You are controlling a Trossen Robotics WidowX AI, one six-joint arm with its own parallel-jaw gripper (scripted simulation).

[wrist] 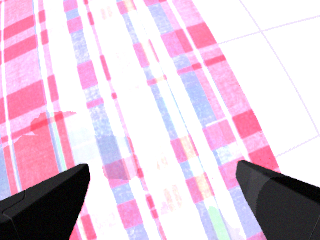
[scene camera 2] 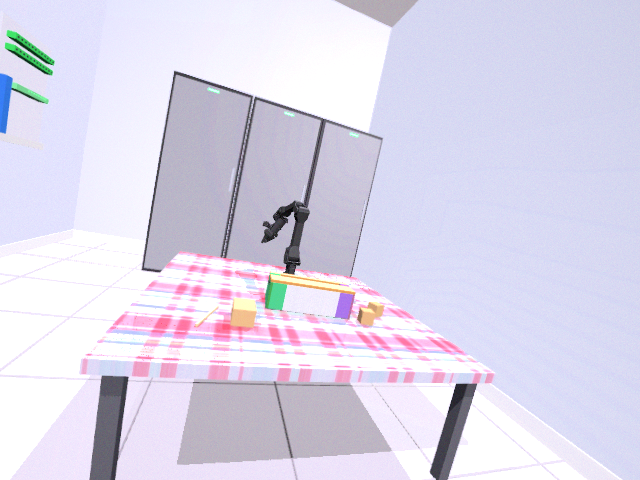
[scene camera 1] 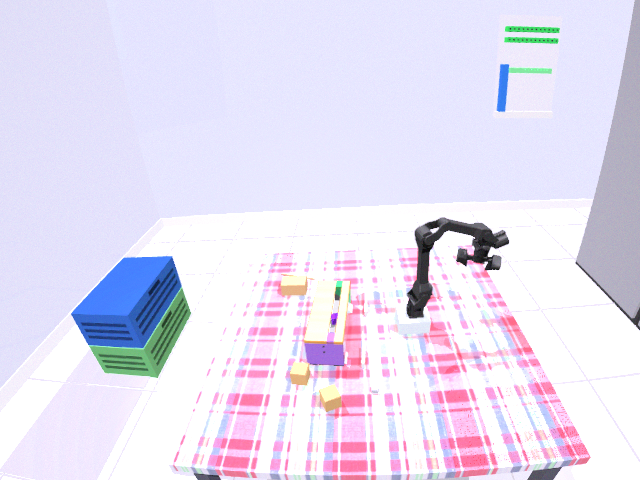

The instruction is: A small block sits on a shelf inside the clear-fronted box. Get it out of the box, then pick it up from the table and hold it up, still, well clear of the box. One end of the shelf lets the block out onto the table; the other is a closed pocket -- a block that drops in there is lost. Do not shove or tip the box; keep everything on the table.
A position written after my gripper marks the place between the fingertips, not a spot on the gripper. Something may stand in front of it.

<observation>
In view: my gripper point(wrist: 164, 170) and a long box point(scene camera 1: 324, 343).
The long box also shows in scene camera 2 point(scene camera 2: 287, 292). The wrist view misses the long box: it is out of frame.
</observation>
